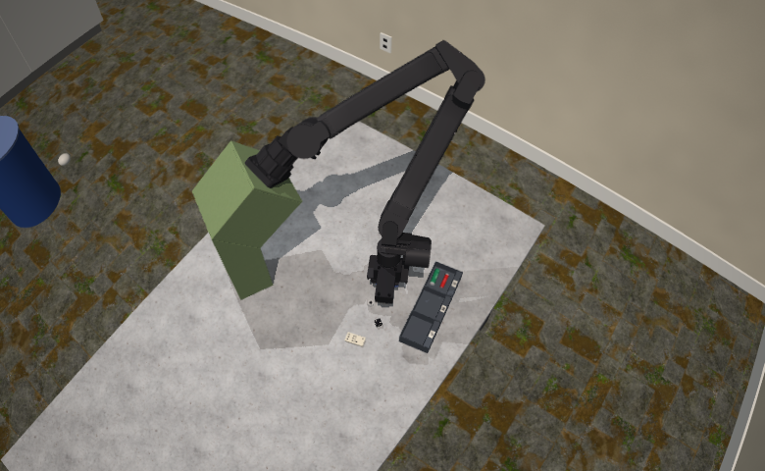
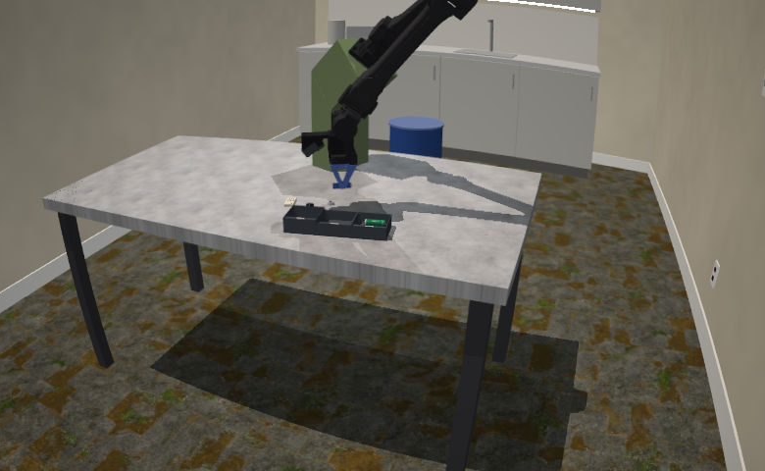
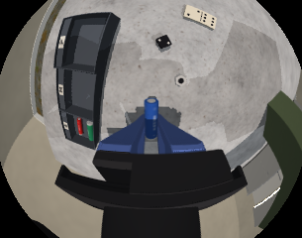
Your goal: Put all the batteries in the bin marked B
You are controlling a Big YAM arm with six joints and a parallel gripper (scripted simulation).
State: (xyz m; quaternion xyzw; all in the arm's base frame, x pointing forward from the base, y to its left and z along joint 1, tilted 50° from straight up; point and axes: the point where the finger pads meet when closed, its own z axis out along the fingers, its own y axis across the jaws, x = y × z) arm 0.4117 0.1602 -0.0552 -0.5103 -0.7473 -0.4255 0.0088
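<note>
Now: hand right at the blue battery. From my hand the other things lie so: white ring-shaped piece (20 mm behind, 50 mm to the right, 70 mm below); then black die (30 mm ahead, 80 mm to the right, 60 mm below); then dark three-compartment bin (120 mm ahead, 40 mm to the left, 50 mm below).
</note>
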